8 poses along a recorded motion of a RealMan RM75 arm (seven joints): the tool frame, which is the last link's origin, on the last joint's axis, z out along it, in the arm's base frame.
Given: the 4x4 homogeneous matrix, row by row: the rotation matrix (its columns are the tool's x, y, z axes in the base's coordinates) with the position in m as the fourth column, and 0 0 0 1 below. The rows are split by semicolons.
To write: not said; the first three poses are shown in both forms.
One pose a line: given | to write
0.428 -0.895 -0.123 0.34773; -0.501 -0.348 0.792 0.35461; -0.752 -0.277 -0.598 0.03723; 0 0 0 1 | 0.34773 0.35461 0.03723 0.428 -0.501 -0.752 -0.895 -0.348 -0.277
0.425 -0.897 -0.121 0.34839; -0.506 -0.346 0.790 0.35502; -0.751 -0.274 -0.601 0.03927; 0 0 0 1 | 0.34839 0.35502 0.03927 0.425 -0.506 -0.751 -0.897 -0.346 -0.274
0.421 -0.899 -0.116 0.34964; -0.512 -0.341 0.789 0.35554; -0.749 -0.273 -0.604 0.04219; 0 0 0 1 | 0.34964 0.35554 0.04219 0.421 -0.512 -0.749 -0.899 -0.341 -0.273
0.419 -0.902 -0.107 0.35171; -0.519 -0.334 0.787 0.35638; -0.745 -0.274 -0.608 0.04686; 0 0 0 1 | 0.35171 0.35638 0.04686 0.419 -0.519 -0.745 -0.902 -0.334 -0.274
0.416 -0.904 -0.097 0.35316; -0.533 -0.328 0.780 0.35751; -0.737 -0.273 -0.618 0.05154; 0 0 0 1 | 0.35316 0.35751 0.05154 0.416 -0.533 -0.737 -0.904 -0.328 -0.273
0.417 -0.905 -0.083 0.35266; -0.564 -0.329 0.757 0.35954; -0.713 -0.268 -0.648 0.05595; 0 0 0 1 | 0.35266 0.35954 0.05595 0.417 -0.564 -0.713 -0.905 -0.329 -0.268
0.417 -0.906 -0.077 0.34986; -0.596 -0.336 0.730 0.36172; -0.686 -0.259 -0.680 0.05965; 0 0 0 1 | 0.34986 0.36172 0.05965 0.417 -0.596 -0.686 -0.906 -0.336 -0.259
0.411 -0.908 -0.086 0.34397; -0.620 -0.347 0.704 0.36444; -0.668 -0.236 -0.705 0.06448; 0 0 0 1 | 0.34397 0.36444 0.06448 0.411 -0.620 -0.668 -0.908 -0.347 -0.236
